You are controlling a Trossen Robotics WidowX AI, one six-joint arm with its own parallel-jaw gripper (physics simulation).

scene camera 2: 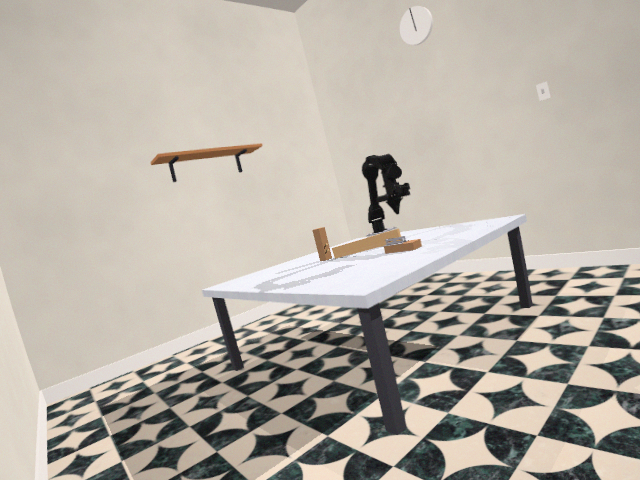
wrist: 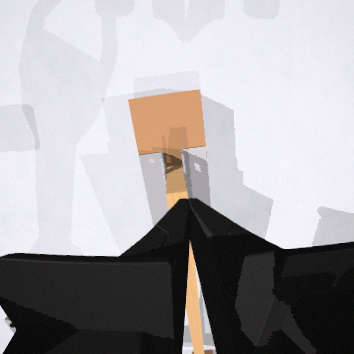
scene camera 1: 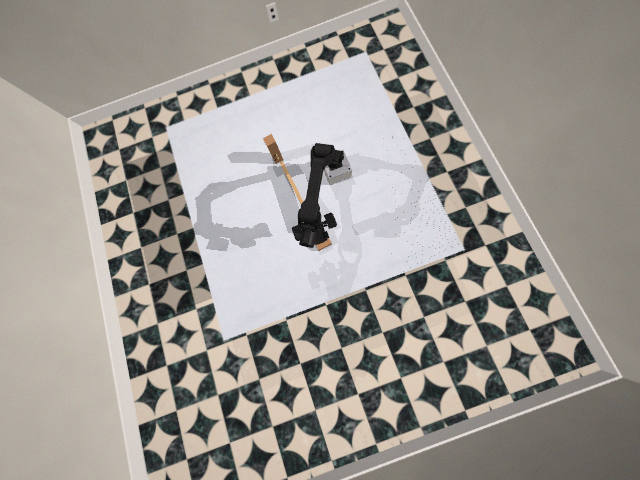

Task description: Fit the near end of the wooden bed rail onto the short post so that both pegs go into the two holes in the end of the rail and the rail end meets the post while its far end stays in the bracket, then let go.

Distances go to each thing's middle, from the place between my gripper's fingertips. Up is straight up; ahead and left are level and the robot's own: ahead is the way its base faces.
Scene:
I see the wooden bed rail [scene camera 2: 372,242] 240 mm to the right of my hand, 120 mm below it and 20 mm ahead of it.

